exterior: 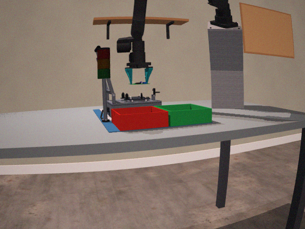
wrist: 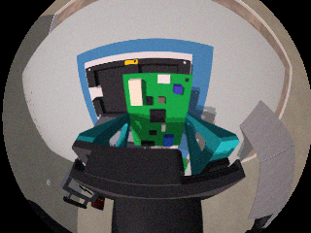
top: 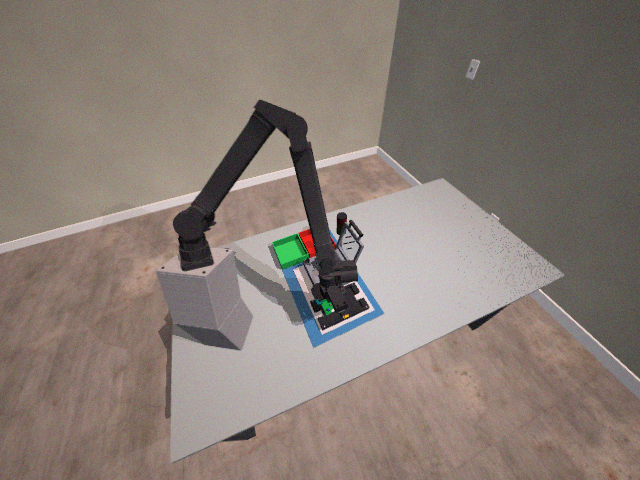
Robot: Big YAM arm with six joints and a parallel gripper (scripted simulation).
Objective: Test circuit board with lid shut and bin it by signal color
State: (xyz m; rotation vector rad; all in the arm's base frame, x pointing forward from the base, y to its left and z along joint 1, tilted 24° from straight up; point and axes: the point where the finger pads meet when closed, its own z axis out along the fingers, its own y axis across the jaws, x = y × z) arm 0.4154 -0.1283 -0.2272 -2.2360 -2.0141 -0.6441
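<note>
Right now my hand is right at the green circuit board. Also, from my hand: tester lid (19 cm ahead, 16 cm to the left, 6 cm above); then tester plate (17 cm to the left, 8 cm ahead, 5 cm below); then latch hook (23 cm to the left, 4 cm below, 1 cm ahead).
</note>
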